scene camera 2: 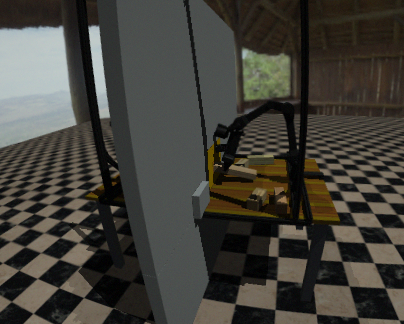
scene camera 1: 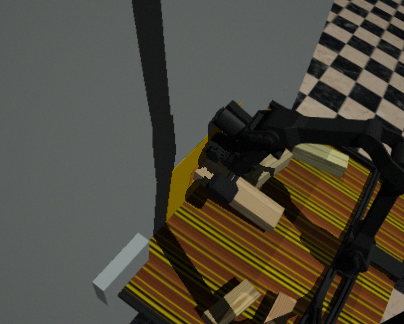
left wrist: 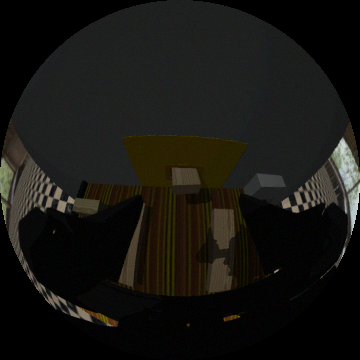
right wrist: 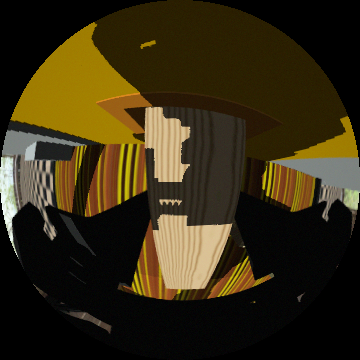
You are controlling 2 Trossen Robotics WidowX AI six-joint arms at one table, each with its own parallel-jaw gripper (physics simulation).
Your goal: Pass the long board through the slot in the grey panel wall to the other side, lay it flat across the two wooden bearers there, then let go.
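Frame: origin at the left arm's base, x ahead, y left, z up, level; millimetres.
Seen in the pictures: left gripper, fingertip midpoint: [left wrist: 192, 199]; right gripper, fingertip midpoint: [scene camera 2: 225, 168] [right wrist: 192, 194]; right arm's base at its link origin: [scene camera 1: 347, 265].
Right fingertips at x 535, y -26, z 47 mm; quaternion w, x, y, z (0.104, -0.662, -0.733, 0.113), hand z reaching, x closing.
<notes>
Pixels of each thing's middle, then the offset from my right fingertips to it. "spot": a spot on its surface instead.
- long pale board at the middle of its body: [right wrist: 192, 194] [scene camera 1: 220, 180] [left wrist: 179, 150] [scene camera 2: 225, 168] 0 mm ahead, 0 mm left, 2 mm up
- slot at a spot on its surface: [right wrist: 117, 102] spot: 50 mm back, 46 mm right, 49 mm up
- board's end at a spot on its surface: [left wrist: 185, 181] spot: 153 mm back, 12 mm right, 52 mm up
- wood block at the middle of its body: [left wrist: 87, 207] 215 mm back, 312 mm left, 43 mm down
The long pale board [scene camera 1: 257, 202] [scene camera 2: 242, 173] [right wrist: 200, 255] runs into the slot [right wrist: 117, 102] in the yellow-faced part of the grey panel wall [scene camera 1: 75, 125] [scene camera 2: 165, 125] [left wrist: 180, 65]. My right gripper [scene camera 1: 223, 185] [scene camera 2: 228, 166] [right wrist: 192, 194] is shut on it close to the wall. In the left wrist view the board's end [left wrist: 185, 181] sticks out of the slot on the other side. My left gripper [left wrist: 192, 199] is open, with the end beyond its fingertips. Two wooden bearers [left wrist: 132, 250] [left wrist: 223, 227] lie on the table there, one at each side of the board's line.
A grey block [scene camera 1: 122, 262] [scene camera 2: 201, 200] [left wrist: 270, 182] juts from the wall. On the right arm's side lie wood blocks [scene camera 1: 232, 302] [scene camera 1: 281, 307] and longer pieces [scene camera 1: 320, 157] [scene camera 1: 272, 169]. Another wood block [left wrist: 86, 206] lies left in the left wrist view, beside a finger.
</notes>
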